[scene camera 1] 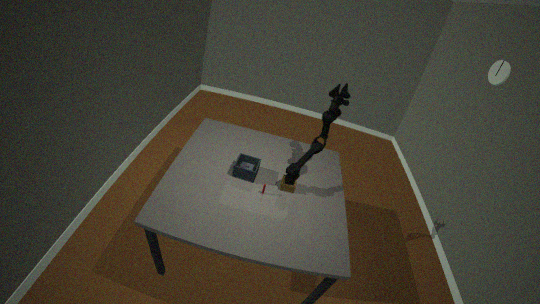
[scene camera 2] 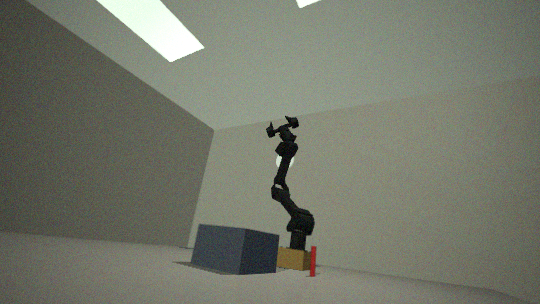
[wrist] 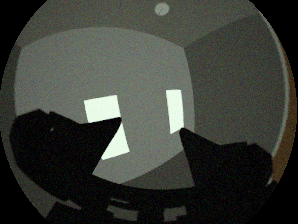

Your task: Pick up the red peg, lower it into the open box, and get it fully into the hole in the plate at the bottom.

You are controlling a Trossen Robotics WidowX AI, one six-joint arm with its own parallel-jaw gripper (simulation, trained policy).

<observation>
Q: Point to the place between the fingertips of my gripper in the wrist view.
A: At 151,125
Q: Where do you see a dark blue box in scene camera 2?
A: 239,251
</observation>
